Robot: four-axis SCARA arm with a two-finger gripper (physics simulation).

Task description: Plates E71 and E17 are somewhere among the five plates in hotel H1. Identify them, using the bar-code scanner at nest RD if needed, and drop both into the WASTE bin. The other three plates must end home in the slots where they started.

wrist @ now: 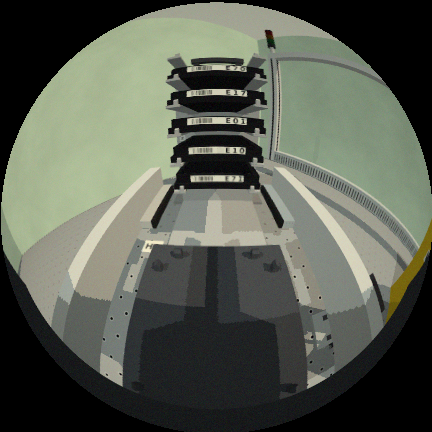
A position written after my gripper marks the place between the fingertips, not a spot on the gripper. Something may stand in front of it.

I see my gripper point(216, 176), a plate E01 point(196, 123) and a nest RD point(214, 329).
